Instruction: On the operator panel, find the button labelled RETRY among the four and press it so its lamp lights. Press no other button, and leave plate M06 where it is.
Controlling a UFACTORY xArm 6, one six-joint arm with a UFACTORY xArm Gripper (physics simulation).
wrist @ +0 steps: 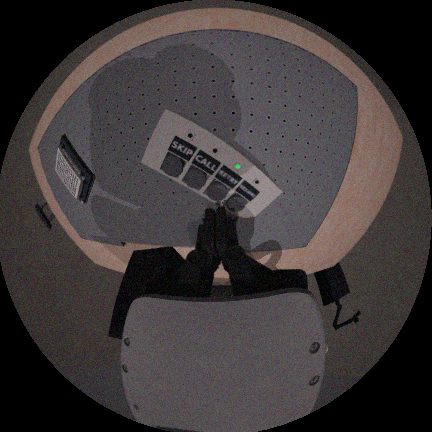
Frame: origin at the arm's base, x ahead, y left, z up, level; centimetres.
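Seen in the pictures: gripper, fingertip midpoint: (217, 219).
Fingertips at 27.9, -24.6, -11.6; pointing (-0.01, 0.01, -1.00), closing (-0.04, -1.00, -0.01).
Observation:
A point is followed by its place in that frame, as x, y, z.
The operator panel (157, 135) {36.4, -20.2, -16.4} is a light slanted plate with four round dark buttons under the labels SKIP, CALL, RETRY and one small, blurred label at the right end. The RETRY button (217, 191) {28.1, -24.6, -16.1} is third from the left, and the lamp (238, 166) {30.6, -27.6, -16.3} above its label glows green. The SKIP button (172, 165) {32.6, -20.7, -16.1}, the CALL button (195, 177) {30.5, -22.7, -16.1} and the rightmost button (236, 203) {25.9, -26.6, -16.1} show beside it; the other lamps are dark. My gripper (217, 219) {27.9, -24.6, -11.6} is shut and empty, its tips just below the RETRY button in the view, apart from it. Plate M06 cannot be identified for certain.
A dark-framed block with a finely patterned white face (68, 172) {42.5, 6.4, -19.1} stands at the left on the grey perforated board (300, 130) {33.6, -39.1, -21.6}. A wooden border (377, 145) surrounds the board. A dark bracket (44, 216) lies beyond the left edge, and a black box (332, 284) beyond the lower right edge.

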